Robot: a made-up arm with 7 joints.
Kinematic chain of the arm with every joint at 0, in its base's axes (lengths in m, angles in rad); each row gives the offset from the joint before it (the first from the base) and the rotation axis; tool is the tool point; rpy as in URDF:
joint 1: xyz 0 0 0 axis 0.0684 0.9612 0.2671
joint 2: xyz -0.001 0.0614 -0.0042 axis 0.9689 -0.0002 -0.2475
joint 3: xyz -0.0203 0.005 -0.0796 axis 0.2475 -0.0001 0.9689
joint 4: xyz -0.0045 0 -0.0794 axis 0.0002 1 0
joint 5: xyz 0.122 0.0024 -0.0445 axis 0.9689 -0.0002 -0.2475
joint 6: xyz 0.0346 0 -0.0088 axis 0.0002 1 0
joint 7: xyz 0.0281 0 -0.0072 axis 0.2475 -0.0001 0.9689
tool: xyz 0 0 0 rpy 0 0.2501 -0.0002
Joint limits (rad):
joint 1: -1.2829..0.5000
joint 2: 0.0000..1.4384
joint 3: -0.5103..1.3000
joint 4: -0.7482..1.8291
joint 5: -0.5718..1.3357
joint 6: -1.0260..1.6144
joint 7: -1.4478..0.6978
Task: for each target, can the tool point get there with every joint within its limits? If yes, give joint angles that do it. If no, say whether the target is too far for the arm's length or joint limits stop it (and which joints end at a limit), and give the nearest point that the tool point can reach.
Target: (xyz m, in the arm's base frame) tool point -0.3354 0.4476 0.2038
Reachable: no: too far | nearest point -0.1240 0.3732 0.0360 | short by 0.280 m
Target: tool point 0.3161 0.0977 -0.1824
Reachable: yes | joints -1.0299 0.1285 0.5558 1.0689 0.9295 0.1831 0.2407
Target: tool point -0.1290 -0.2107 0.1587
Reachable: no: joint limits stop it (at a limit: joint 1, joint 2, joint 3, joint 4) | nearest point 0.0905 -0.0632 0.0789 | short by 0.276 m
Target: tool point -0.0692 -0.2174 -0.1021
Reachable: no: joint limits stop it (at a limit: joint 1, joint 2, joint 3, joint 5, joint 6) | nearest point 0.0444 -0.0269 -0.1860 | short by 0.237 m
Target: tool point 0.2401 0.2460 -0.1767
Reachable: yes | joints -0.6770 0.6041 0.3771 0.8421 -0.0630 0.7854 0.4049
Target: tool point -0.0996 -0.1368 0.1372
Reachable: no: joint limits stop it (at a limit: joint 1, joint 2, joint 3, joint 4) | nearest point 0.0878 -0.0584 0.0785 | short by 0.211 m
